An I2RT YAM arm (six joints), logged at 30 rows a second.
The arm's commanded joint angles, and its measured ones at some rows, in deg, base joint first. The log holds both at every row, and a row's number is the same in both.
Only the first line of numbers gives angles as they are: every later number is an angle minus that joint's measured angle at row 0.
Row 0, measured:
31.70, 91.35, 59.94, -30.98, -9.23, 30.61
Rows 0 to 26, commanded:
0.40, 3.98, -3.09, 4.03, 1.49, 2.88
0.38, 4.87, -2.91, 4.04, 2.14, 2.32
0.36, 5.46, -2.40, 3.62, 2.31, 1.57
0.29, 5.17, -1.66, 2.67, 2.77, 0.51
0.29, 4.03, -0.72, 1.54, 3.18, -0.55
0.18, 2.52, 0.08, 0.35, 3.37, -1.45
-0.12, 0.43, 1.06, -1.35, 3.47, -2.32
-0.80, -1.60, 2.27, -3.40, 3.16, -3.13
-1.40, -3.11, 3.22, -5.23, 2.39, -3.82
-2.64, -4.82, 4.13, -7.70, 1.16, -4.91
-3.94, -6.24, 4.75, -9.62, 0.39, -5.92
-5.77, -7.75, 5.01, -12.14, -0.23, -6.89
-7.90, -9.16, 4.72, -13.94, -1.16, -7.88
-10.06, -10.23, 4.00, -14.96, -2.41, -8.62
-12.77, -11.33, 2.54, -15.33, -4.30, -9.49
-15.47, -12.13, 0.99, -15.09, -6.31, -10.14
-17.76, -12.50, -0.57, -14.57, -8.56, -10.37
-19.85, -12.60, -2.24, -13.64, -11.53, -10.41
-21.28, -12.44, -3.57, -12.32, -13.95, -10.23
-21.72, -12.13, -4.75, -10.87, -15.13, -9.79
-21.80, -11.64, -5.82, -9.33, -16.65, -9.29
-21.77, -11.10, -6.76, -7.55, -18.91, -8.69
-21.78, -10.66, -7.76, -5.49, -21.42, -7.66
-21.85, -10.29, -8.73, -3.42, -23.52, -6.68
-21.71, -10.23, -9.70, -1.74, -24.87, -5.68
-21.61, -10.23, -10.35, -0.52, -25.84, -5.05
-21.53, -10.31, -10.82, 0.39, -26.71, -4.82
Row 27, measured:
-21.85, -10.23, -9.77, -4.96, -19.52, -6.78
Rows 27 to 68, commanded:
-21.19, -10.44, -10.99, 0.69, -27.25, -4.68
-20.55, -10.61, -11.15, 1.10, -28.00, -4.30
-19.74, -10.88, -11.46, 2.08, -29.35, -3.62
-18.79, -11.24, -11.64, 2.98, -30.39, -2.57
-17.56, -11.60, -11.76, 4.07, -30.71, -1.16
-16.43, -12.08, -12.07, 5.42, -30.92, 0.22
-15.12, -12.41, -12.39, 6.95, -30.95, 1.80
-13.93, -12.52, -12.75, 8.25, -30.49, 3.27
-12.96, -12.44, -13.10, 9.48, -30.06, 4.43
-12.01, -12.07, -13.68, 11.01, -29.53, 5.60
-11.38, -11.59, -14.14, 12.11, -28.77, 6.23
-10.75, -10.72, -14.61, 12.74, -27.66, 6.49
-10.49, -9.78, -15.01, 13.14, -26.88, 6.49
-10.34, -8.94, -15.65, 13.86, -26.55, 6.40
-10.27, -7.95, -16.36, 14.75, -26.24, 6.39
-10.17, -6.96, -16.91, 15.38, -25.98, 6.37
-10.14, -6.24, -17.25, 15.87, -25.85, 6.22
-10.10, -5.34, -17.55, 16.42, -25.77, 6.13
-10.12, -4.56, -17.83, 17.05, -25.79, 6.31
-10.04, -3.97, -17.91, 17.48, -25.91, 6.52
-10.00, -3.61, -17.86, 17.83, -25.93, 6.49
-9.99, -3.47, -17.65, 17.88, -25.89, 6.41
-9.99, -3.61, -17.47, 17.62, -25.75, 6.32
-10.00, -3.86, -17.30, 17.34, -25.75, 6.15
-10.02, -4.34, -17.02, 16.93, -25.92, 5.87
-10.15, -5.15, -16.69, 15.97, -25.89, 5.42
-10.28, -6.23, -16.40, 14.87, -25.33, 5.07
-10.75, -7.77, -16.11, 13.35, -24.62, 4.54
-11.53, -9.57, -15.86, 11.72, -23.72, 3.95
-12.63, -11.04, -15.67, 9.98, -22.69, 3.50
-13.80, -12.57, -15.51, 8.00, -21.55, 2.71
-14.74, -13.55, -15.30, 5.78, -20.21, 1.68
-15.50, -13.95, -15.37, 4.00, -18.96, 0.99
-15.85, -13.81, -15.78, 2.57, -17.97, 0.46
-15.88, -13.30, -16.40, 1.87, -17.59, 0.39
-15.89, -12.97, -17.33, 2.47, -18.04, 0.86
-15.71, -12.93, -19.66, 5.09, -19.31, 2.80
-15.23, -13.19, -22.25, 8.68, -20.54, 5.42
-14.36, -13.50, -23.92, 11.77, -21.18, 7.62
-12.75, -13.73, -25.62, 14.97, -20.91, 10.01
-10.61, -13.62, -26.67, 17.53, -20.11, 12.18
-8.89, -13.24, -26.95, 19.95, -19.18, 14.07
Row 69, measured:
-12.45, -13.24, -25.20, 13.00, -20.33, 7.63
